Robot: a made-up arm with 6 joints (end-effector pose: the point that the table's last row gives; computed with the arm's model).
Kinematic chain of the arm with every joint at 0, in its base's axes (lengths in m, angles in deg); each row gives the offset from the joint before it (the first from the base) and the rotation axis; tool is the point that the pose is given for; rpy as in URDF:
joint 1: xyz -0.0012 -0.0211 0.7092 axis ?
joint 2: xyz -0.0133 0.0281 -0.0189 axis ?
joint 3: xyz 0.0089 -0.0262 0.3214 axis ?
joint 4: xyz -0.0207 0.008 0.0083 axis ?
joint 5: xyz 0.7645 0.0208 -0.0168 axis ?
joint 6: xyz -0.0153 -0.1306 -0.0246 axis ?
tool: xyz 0.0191 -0.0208 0.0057 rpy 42.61 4.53 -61
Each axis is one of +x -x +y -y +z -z.
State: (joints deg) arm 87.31 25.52 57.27 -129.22 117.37 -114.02
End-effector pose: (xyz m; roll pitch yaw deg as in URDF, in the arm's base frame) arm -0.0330 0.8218 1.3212 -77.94 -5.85 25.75
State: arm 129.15 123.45 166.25 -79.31 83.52 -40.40
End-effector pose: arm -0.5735 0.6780 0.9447 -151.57 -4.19 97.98
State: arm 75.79 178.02 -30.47 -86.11 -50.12 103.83
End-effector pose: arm -0.1789 -0.6147 0.8038 -153.10 -19.76 -93.51
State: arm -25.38 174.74 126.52 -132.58 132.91 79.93
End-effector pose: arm 0.4497 -0.1336 -0.2270 25.63 -43.90 128.38
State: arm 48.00 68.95 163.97 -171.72 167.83 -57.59
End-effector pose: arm 0.0727 0.2569 1.5457 -57.19 13.14 64.23
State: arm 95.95 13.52 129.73 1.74 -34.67 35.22
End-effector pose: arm 0.1379 -0.2533 1.6727 120.98 -32.17 -20.95
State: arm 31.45 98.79 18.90 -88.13 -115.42 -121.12
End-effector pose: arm 0.2782 0.1583 -0.0747 35.36 -67.19 54.29
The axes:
joint 1: +z
joint 2: +y
joint 3: -y
joint 4: -x
joint 5: -y
joint 6: -x

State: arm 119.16 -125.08 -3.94 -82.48 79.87 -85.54
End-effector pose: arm 0.2751 -0.5479 1.2451 7.37 -51.53 -30.14
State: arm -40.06 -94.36 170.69 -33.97 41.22 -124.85
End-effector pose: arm -0.4073 0.2573 -0.0910 -87.26 54.70 40.94
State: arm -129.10 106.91 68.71 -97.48 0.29 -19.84
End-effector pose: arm -0.4563 -0.6916 0.0345 -112.12 61.71 -29.93
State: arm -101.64 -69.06 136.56 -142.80 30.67 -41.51
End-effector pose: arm 0.3401 0.9444 0.5141 46.51 12.08 35.86
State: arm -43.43 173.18 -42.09 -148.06 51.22 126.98
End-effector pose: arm -0.3591 0.4550 0.8249 151.69 -12.97 -102.67
